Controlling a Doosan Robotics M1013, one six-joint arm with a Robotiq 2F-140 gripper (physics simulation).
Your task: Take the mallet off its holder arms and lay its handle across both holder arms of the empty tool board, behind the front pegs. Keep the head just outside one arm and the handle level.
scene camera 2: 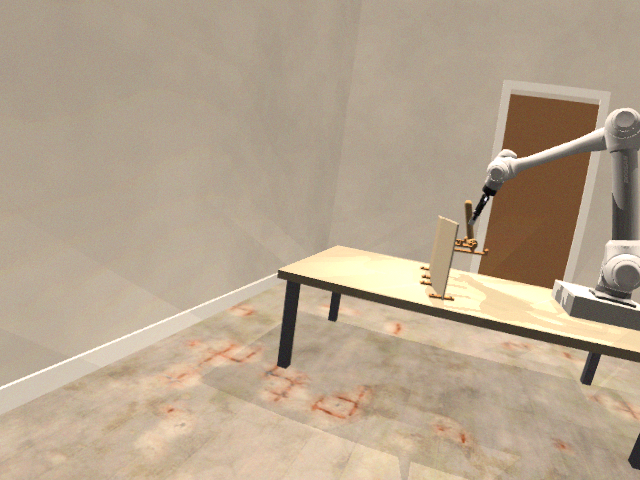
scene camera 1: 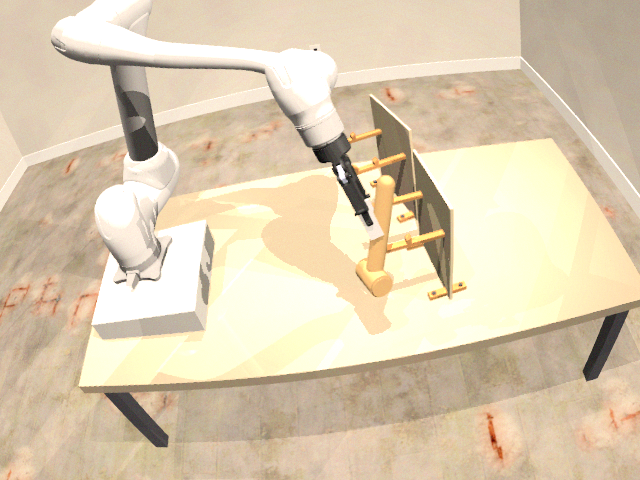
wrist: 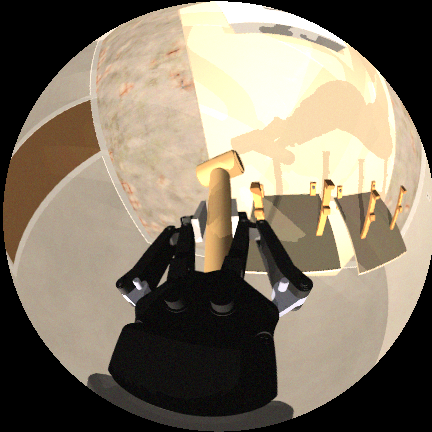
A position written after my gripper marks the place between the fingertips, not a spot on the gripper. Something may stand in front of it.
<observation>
My gripper (scene camera 1: 376,232) carries a wooden mallet (scene camera 1: 370,270), which touches nothing else. Further things: a tool board (wrist: 300,221) and a tool board (wrist: 376,240).
The wooden mallet shows as well in the wrist view (wrist: 215,173). My gripper also shows in the wrist view (wrist: 218,207).
</observation>
